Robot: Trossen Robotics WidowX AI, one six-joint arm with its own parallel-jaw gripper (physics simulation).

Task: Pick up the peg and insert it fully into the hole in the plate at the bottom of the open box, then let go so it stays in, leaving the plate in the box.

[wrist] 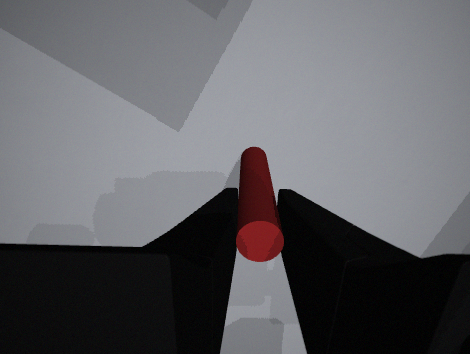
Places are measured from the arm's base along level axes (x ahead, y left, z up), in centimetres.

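Pixels of known places: gripper, fingertip midpoint: (257, 201).
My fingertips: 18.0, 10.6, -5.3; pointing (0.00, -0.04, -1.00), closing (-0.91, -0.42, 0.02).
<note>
Behind a point stands the place of what it marks, as x, y, z.
The red peg (259, 240) @(17.9, 11.0, -3.3) is a smooth round cylinder near the middle of the wrist view. Its near end is a brighter red disc, and its far end points away from the camera, toward the pale surface. My gripper (257, 201) @(18.0, 10.6, -5.3) is shut on the peg, with one black finger against each side of it. The near end rises above the fingertips, and part of the peg's length shows beyond them. I cannot tell whether the far end touches the surface. The open box and the plate with the hole do not show in this view.
A pale grey surface (360, 110) @(13.4, 6.1, -12.2) lies under and beyond the fingers. A large dark shadow (125, 60) @(25.6, 9.3, -12.2) with a sharp corner crosses the upper left. Softer shadows (155, 210) @(21.2, 16.6, -12.2) lie at the left beside the gripper and between the fingers below the peg. Another shadow edge shows at the right.
</note>
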